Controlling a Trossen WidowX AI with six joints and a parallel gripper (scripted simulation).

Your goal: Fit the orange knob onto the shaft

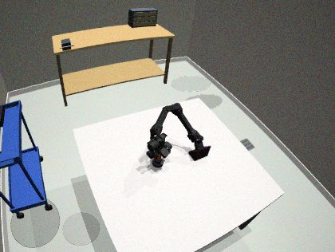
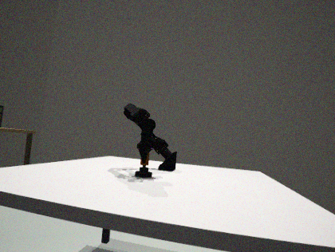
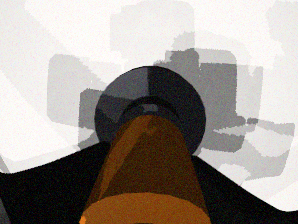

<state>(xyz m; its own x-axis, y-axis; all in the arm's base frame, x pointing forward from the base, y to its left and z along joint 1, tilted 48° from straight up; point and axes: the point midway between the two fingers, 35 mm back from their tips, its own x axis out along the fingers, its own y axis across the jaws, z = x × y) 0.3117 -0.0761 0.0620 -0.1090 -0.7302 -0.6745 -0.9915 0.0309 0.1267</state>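
My gripper tip is now 40 mm above the dark round pedestal. From my gripper tip the other things lie so: orange knob (20 mm above).
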